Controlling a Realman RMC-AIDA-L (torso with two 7-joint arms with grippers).
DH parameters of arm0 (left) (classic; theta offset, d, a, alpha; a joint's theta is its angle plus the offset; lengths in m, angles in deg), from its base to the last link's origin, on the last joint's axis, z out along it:
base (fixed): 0 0 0 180
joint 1: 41.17 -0.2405 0 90
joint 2: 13.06 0 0 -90
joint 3: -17.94 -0.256 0 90
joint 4: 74.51 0 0 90
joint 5: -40.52 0.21 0 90
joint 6: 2.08 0 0 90
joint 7: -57.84 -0.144 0 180
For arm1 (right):
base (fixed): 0 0 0 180
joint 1: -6.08 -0.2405 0 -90
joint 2: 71.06 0 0 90
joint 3: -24.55 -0.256 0 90
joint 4: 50.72 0 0 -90
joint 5: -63.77 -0.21 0 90
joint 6: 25.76 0 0 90
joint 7: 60.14 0.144 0 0
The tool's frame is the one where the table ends.
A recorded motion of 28 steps. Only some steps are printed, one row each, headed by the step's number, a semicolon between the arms.
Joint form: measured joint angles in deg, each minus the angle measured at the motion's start. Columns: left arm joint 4, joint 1, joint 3, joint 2, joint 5, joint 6, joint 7; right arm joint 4, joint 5, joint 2, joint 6, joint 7, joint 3, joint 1.
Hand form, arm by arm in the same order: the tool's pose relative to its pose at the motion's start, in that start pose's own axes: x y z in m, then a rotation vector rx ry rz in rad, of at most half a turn. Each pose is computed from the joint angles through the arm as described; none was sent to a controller.
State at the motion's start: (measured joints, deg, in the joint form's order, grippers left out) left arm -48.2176 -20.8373 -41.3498 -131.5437 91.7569 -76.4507 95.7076; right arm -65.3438 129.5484 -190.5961 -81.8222 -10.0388 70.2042 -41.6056
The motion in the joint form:
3: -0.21 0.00 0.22 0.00 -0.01 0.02 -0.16; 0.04 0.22 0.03 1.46 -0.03 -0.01 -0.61
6: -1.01 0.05 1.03 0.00 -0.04 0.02 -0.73; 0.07 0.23 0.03 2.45 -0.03 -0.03 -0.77
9: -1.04 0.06 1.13 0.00 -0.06 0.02 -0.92; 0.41 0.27 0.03 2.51 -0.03 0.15 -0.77
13: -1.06 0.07 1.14 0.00 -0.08 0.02 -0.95; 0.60 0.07 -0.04 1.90 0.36 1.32 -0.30
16: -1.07 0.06 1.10 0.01 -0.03 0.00 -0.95; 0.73 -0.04 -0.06 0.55 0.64 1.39 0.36
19: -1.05 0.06 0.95 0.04 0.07 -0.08 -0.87; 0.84 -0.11 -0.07 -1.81 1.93 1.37 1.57
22: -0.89 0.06 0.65 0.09 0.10 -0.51 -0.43; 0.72 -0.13 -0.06 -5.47 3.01 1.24 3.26
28: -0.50 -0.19 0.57 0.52 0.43 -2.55 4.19; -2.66 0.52 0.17 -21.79 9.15 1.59 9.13
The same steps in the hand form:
3: -0.0006 -0.0005 -0.0007 0.0048 -0.0013 0.0001; -0.0004 -0.0009 0.0036 0.0098 0.0138 -0.0069
6: -0.0025 -0.0022 -0.0031 0.0210 -0.0049 -0.0001; 0.0005 -0.0024 0.0045 0.0211 0.0237 -0.0077
9: -0.0025 -0.0025 -0.0033 0.0229 -0.0044 0.0028; 0.0025 -0.0015 0.0041 0.0191 0.0304 -0.0052
13: -0.0025 -0.0025 -0.0032 0.0233 -0.0042 0.0030; 0.0063 0.0017 0.0019 0.0038 0.0382 0.0010
16: -0.0026 -0.0023 -0.0033 0.0220 -0.0049 0.0032; 0.0082 0.0028 -0.0022 -0.0056 0.0297 0.0135
19: -0.0026 -0.0018 -0.0031 0.0172 -0.0056 0.0030; 0.0109 0.0040 -0.0097 -0.0200 0.0141 0.0479
22: -0.0014 -0.0006 -0.0025 0.0068 0.0000 -0.0017; 0.0124 0.0059 -0.0203 -0.0445 -0.0152 0.0789
28: 0.0038 -0.0002 -0.0044 -0.0195 0.0227 -0.0697; 0.0000 0.0180 -0.0581 -0.2069 -0.1592 0.1673

